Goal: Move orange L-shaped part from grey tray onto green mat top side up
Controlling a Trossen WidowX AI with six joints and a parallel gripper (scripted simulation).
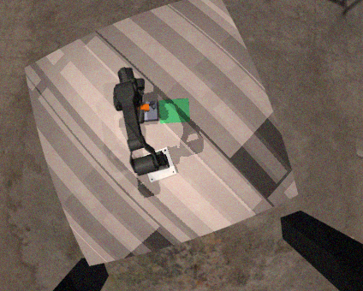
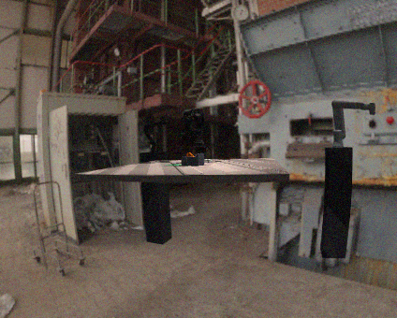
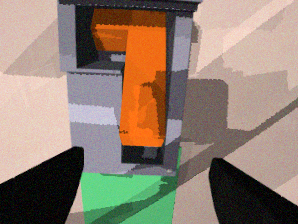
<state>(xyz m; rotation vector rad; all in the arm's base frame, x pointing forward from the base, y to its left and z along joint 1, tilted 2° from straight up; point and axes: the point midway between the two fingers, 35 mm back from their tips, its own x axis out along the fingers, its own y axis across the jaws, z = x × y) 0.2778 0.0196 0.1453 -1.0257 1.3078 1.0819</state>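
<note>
The orange L-shaped part lies 1 cm behind my gripper tip, 4 cm to the left of it and 10 cm below it.
</note>
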